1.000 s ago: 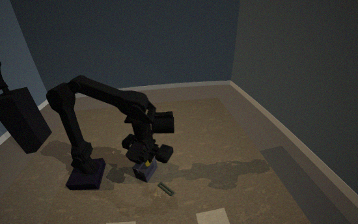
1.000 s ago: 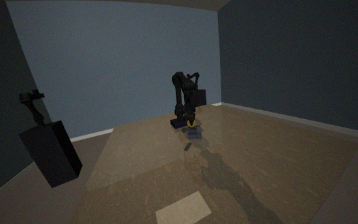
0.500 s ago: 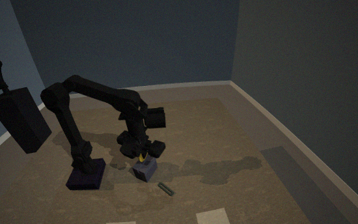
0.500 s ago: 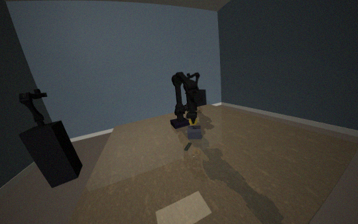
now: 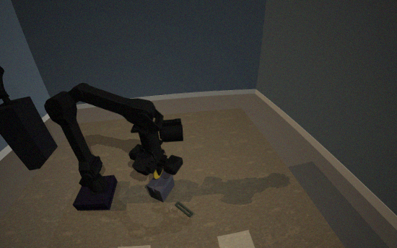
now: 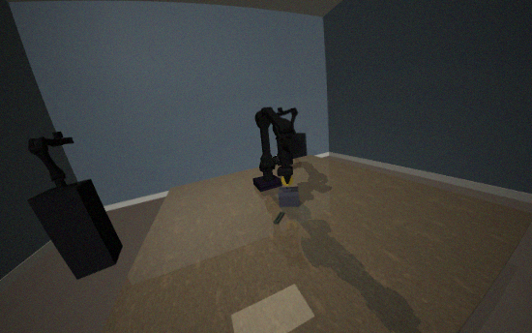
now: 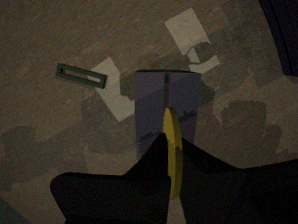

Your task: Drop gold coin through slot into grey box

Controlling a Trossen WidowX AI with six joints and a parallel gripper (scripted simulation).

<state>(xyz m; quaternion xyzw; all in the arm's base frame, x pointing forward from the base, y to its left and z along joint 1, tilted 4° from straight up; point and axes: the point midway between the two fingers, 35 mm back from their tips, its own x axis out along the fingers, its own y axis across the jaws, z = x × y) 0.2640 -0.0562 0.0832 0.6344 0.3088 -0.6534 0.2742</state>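
Now: gripper tip 2 cm below the gold coin.
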